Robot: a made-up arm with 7 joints. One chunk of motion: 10 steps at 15 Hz.
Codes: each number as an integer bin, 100 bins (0 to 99) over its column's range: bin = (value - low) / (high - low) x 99, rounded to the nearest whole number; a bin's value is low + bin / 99 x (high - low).
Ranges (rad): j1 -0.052..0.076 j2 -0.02..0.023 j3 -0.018..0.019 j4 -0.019..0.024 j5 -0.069..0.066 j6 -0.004..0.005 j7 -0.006..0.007
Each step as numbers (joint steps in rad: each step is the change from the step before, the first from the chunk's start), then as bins.
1 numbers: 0.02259 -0.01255 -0.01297 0.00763 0.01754 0.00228 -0.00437
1 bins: 58 17 13 61 63 69 12
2 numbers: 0.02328 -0.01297 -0.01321 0.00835 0.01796 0.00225 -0.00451
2 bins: 58 16 13 63 64 69 11
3 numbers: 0.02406 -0.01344 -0.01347 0.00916 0.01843 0.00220 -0.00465
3 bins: 59 15 12 65 64 68 10
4 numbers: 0.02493 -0.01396 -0.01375 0.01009 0.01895 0.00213 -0.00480
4 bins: 60 14 11 67 64 67 9
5 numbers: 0.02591 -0.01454 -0.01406 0.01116 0.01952 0.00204 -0.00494
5 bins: 60 13 11 69 65 66 8
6 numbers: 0.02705 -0.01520 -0.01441 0.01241 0.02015 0.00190 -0.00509
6 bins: 61 11 10 72 65 65 7
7 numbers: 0.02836 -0.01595 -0.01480 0.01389 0.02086 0.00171 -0.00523
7 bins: 62 9 9 76 66 63 6
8 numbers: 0.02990 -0.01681 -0.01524 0.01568 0.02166 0.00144 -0.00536
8 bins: 63 7 7 80 66 60 5
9 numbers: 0.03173 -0.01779 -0.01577 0.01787 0.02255 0.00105 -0.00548
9 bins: 65 5 6 85 67 56 4
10 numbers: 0.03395 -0.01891 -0.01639 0.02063 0.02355 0.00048 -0.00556
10 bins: 66 3 4 91 68 49 3
